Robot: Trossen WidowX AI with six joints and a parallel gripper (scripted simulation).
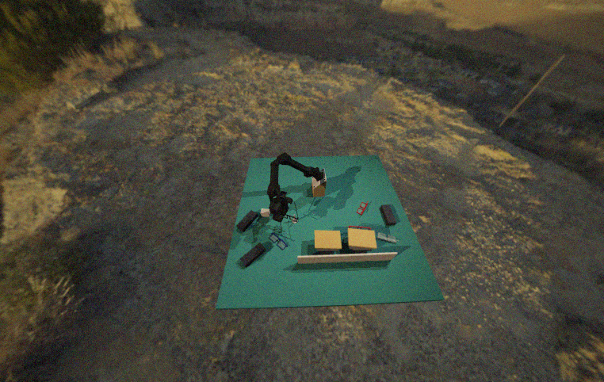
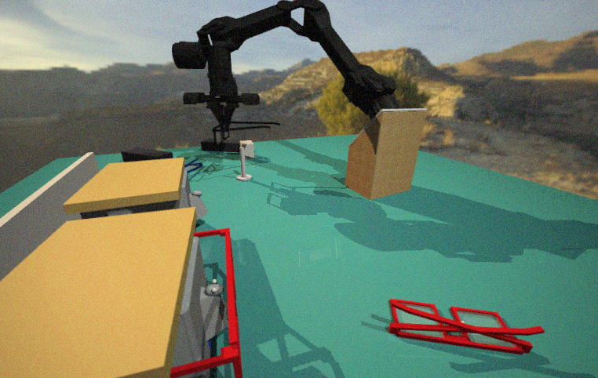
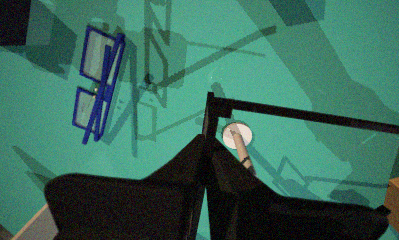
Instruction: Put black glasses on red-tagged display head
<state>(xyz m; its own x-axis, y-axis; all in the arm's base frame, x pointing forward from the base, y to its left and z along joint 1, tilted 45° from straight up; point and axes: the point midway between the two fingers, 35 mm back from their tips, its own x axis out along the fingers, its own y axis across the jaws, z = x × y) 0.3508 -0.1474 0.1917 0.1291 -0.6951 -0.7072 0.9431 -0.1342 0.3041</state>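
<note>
Right now my gripper tip is 90 mm above the small white stand, 70 mm to the right of it and 30 mm past it. Round my gripper tip: white board (420 mm to the left, 240 mm ahead, 60 mm below); white cube (160 mm to the right, 90 mm below, 70 mm behind).
</note>
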